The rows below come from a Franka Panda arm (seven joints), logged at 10 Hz.
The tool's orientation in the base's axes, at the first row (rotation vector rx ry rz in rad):
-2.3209, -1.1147, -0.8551
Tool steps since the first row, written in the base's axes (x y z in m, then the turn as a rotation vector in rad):
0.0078, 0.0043, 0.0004, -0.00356, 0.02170, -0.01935
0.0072, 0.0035, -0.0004, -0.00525, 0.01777, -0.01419
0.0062, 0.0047, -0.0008, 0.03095, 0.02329, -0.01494
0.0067, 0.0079, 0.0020, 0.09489, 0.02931, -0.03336
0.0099, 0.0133, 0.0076, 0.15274, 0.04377, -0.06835
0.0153, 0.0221, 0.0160, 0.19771, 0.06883, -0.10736
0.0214, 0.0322, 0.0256, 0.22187, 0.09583, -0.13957
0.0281, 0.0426, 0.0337, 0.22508, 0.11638, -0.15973
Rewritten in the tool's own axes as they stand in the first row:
0.0064, 0.0037, 0.0050, -0.00328, -0.01350, 0.02579
0.0051, 0.0038, 0.0049, -0.00269, -0.01311, 0.01912
0.0050, 0.0023, 0.0055, 0.01744, 0.01277, 0.03544
0.0089, 0.0005, 0.0056, 0.03926, 0.06252, 0.07434
0.0172, -0.0007, 0.0060, 0.05131, 0.10422, 0.12815
0.0304, -0.0024, 0.0071, 0.06004, 0.12981, 0.18681
0.0454, -0.0045, 0.0083, 0.06433, 0.13682, 0.23459
0.0598, -0.0061, 0.0111, 0.06318, 0.12951, 0.26259

